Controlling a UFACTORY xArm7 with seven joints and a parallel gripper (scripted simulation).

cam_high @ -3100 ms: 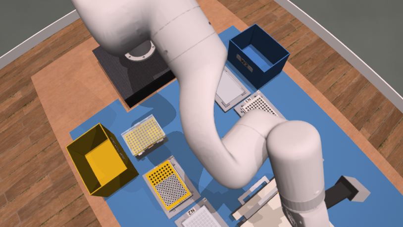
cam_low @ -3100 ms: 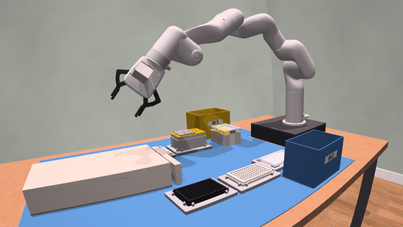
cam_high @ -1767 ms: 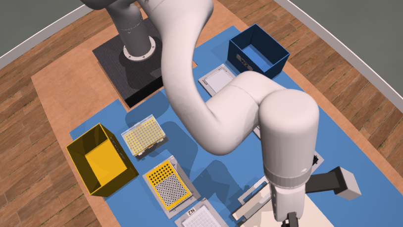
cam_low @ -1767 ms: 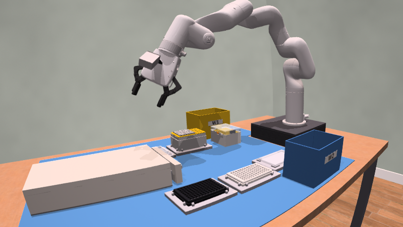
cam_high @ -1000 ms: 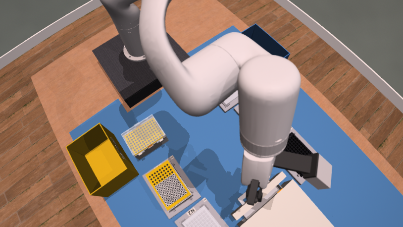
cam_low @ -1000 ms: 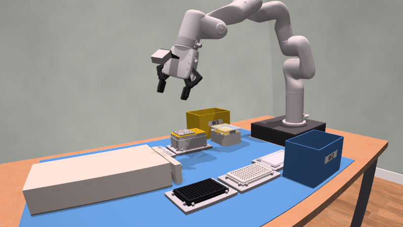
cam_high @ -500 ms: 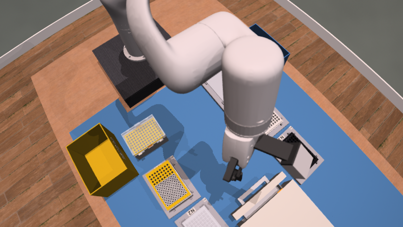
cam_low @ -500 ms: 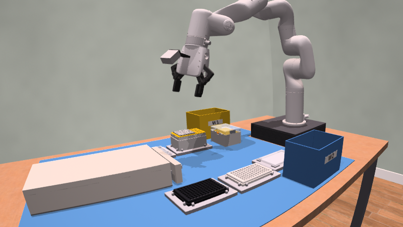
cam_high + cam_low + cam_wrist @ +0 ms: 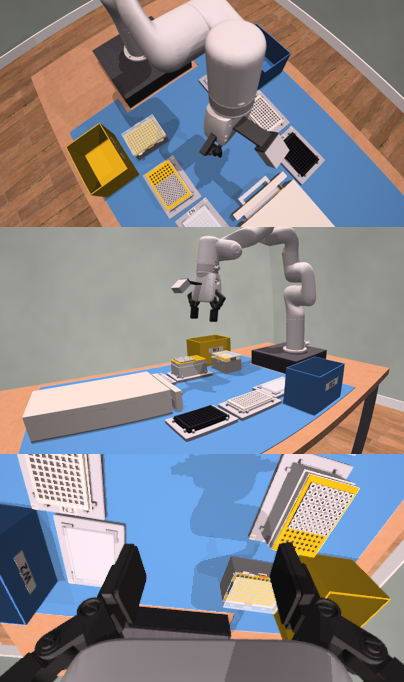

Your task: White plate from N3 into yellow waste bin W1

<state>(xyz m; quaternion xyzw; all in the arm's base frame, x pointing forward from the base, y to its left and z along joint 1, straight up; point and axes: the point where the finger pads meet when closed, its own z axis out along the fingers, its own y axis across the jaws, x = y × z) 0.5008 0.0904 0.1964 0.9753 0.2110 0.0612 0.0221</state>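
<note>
My gripper is now 24 cm above the white plate, 19 cm to the right of it and 7 cm past it. From my hand the other things lie so: black plate: 24 cm below, 23 cm to the left, 10 cm ahead; nest N3: 26 cm below, 20 cm to the left, 7 cm behind; yellow tip rack: 21 cm below, 19 cm to the right.
</note>
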